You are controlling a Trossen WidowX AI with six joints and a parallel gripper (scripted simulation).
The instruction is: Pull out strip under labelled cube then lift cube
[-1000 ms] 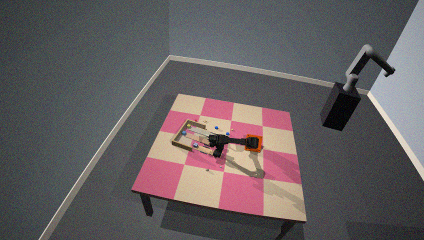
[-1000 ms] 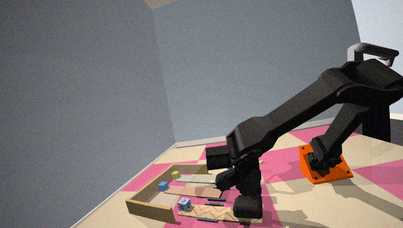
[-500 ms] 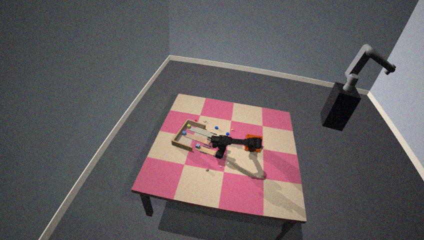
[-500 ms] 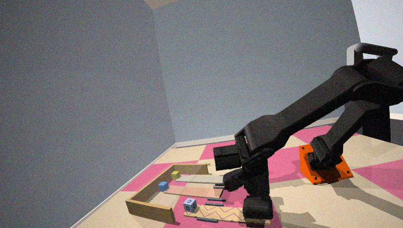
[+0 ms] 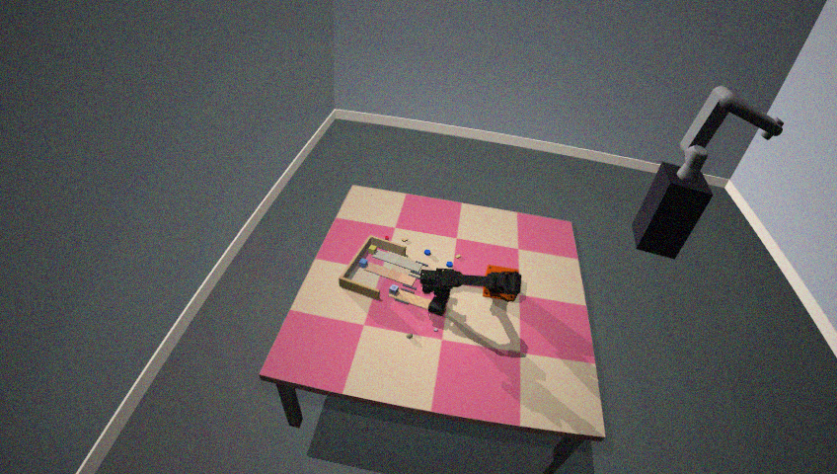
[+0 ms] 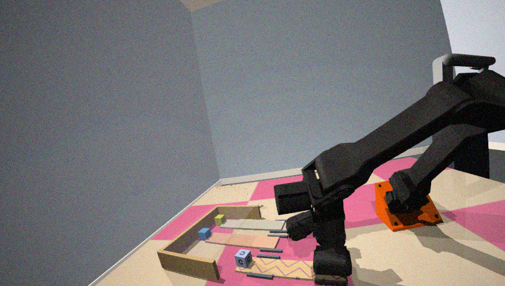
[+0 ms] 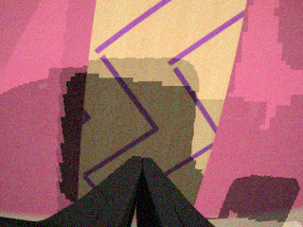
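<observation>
Right now my gripper tip is 100 mm short of the zigzag strip and 10 mm to the left of it. Also, from my gripper tip: small tan piece 360 mm to the right, 10 mm behind.
</observation>
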